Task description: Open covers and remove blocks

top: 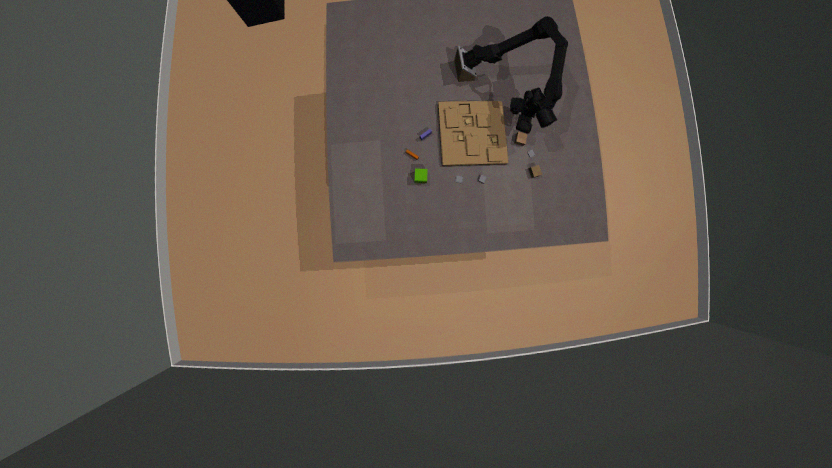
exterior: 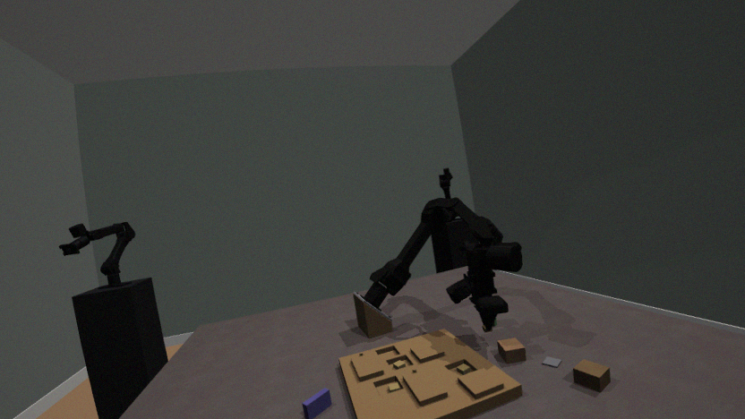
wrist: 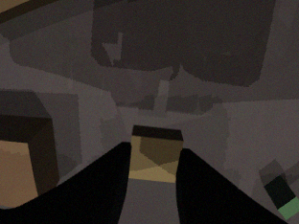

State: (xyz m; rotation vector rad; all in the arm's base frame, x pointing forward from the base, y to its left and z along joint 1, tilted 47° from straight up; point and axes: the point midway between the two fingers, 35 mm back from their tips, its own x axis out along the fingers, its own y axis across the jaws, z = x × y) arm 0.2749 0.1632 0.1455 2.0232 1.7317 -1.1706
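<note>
Right now my gripper tip is 7 cm past the tiny green piece, 7 cm to the right of it and 2 cm above it. Round my gripper tip: orange stick (11 cm ahead, 51 cm to the right, 3 cm below); then green cube (22 cm ahead, 48 cm to the right, 1 cm below); then purple piece (3 cm ahead, 44 cm to the right, 2 cm below).
</note>
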